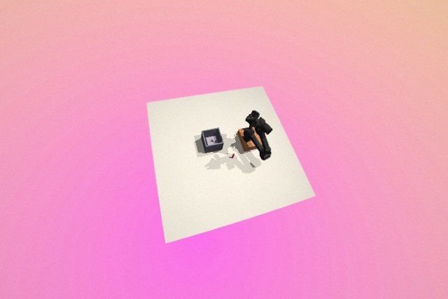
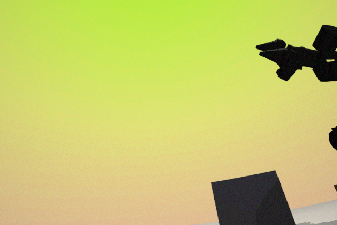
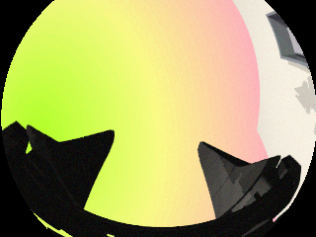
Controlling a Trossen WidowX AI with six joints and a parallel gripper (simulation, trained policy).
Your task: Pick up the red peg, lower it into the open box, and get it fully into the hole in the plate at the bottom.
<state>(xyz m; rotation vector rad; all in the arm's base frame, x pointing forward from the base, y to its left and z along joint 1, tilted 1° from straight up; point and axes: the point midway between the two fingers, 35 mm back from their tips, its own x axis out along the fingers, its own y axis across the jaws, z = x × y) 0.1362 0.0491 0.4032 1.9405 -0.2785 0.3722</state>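
The red peg is 20 mm ahead of my gripper tip, 40 mm to the left of it and 460 mm below it. From my gripper tip the other things lie so: light plate: 140 mm ahead, 160 mm to the right, 450 mm below.
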